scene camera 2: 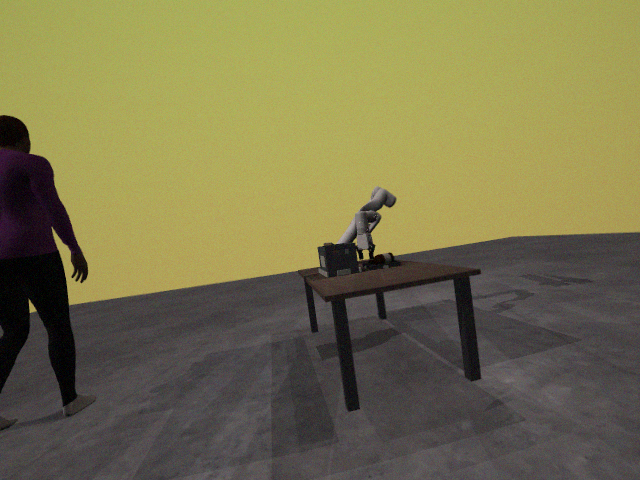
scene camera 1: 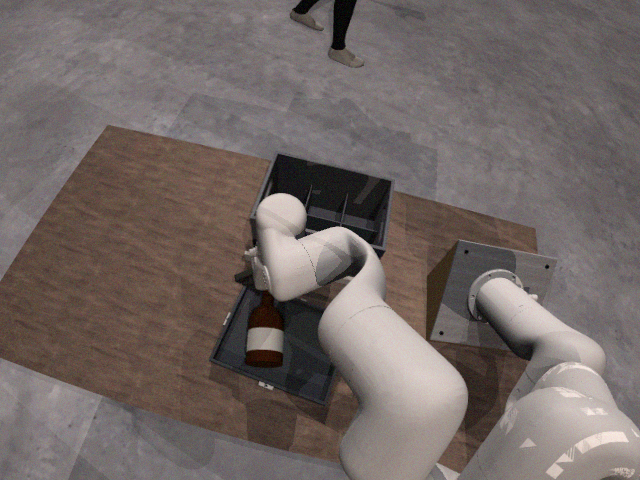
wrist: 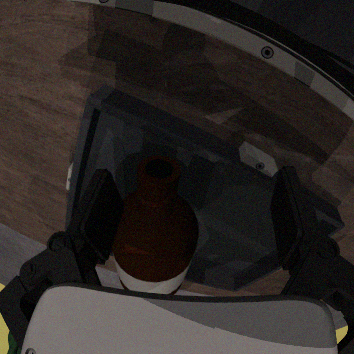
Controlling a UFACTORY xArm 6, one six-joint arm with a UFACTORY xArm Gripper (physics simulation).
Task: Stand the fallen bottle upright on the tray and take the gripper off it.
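Where they show: gripper, between the fingertips: [scene camera 2: 366,259] [wrist: 193,186]; arm's base, origin of its link: [scene camera 2: 338,251] [scene camera 1: 494,296].
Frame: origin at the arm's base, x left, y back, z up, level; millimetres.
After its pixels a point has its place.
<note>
A brown bottle [scene camera 1: 265,338] @[x 122, y -475, z -34 mm] [scene camera 2: 384,258] @[x 99, y -514, z -62 mm] [wrist: 157,235] @[x 50, y -476, z -50 mm] with a white label lies on its side on the dark tray [scene camera 1: 305,356] @[x 133, y -391, z -108 mm] [wrist: 235,215] @[x 82, y -405, z -108 mm]. Its neck points toward the divided box. My gripper [scene camera 1: 253,279] [scene camera 2: 366,255] @[x 2, y -464, z -53 mm] [wrist: 193,186] @[x 2, y -464, z -53 mm] is open and low over the neck end of the bottle. In the wrist view the bottle's neck and shoulder show between the two fingers, nearer the left finger, with a wide gap to the right finger. The fingers hold nothing. In scene camera 1 the arm hides part of the gripper and the tray's far right part.
A dark box [scene camera 1: 330,175] @[x -245, y -377, z 31 mm] [scene camera 2: 338,260] @[x -200, y -516, z -27 mm] with compartments stands beside the tray on the wooden table [scene camera 1: 129,258] @[x -47, y -829, z -113 mm] [scene camera 2: 403,281] @[x -129, y -1072, z -113 mm]. The arm's base is bolted to a grey-topped block [scene camera 1: 527,268] @[x -48, y 58, z 53 mm]. A person [scene camera 1: 339,25] [scene camera 2: 25,206] is on the floor beyond the table.
</note>
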